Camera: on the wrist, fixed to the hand. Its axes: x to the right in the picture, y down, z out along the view.
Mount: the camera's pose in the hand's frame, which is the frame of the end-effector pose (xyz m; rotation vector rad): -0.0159 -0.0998 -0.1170 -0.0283 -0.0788 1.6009
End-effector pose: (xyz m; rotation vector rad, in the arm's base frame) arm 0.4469 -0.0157 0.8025 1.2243 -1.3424 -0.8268
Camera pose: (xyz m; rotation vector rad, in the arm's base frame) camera 0.5792 -0.0037 0.7234 -0.1524 -1.7931 0.2797
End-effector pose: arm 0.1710 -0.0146 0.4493 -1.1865 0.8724 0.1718
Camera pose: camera 0.1560 -0.1504 0.5216 -0.2394 1.5652 1.4931
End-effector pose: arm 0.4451 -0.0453 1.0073 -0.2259 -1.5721 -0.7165
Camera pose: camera 0.4901 -0.1849 0.9584 -1.3268 -0.9726 0.5408
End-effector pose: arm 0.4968 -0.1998 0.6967 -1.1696 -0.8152 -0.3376
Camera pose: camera 0.4690 -0.3469 0.7352 -1.5095 0.2308 1.0176
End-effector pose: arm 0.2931 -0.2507 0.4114 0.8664 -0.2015 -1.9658
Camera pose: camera 0.3036 -0.1601 0.2865 0.3155 -0.6560 -0.4816
